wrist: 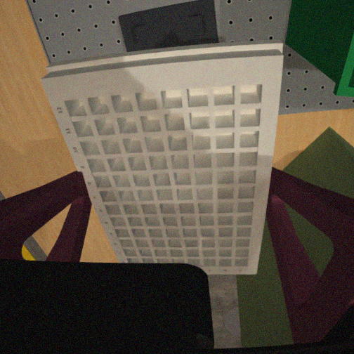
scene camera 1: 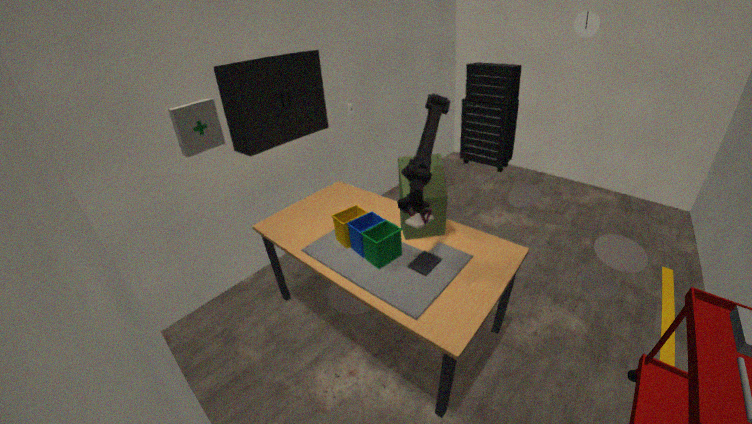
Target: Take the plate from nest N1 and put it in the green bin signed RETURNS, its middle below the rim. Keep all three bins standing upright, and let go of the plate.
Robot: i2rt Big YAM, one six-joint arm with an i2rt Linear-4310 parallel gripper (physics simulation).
Labels:
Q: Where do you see a blue bin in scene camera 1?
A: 357,226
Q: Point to a green bin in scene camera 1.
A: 382,243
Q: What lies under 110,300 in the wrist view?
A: My gripper.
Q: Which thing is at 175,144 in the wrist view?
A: A white plate.

